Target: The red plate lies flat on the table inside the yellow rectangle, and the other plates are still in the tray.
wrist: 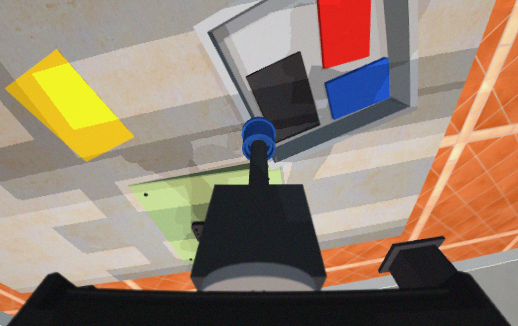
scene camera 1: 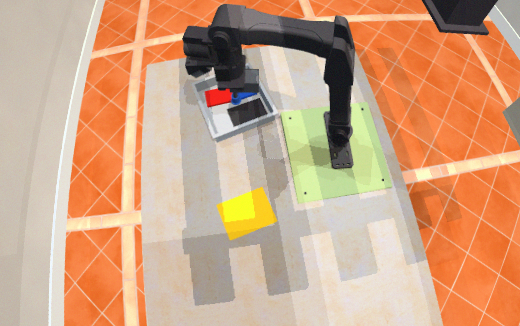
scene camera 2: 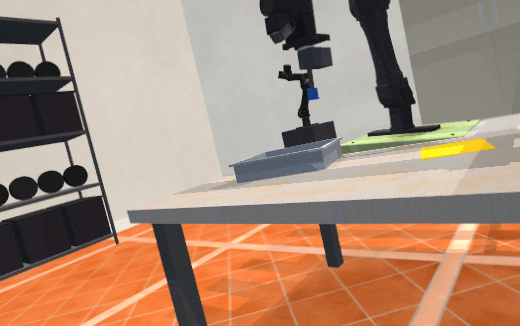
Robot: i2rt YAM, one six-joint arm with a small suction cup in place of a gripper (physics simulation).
Labels:
My suction cup (scene camera 2: 312, 93) carries nothing. The cup hangs 17 cm from the middle of a black plate (wrist: 282, 90), above it. A blue plate (wrist: 369, 84) rests on a grey tray (scene camera 2: 315, 156). A red plate (wrist: 344, 38) sits on the grey tray.

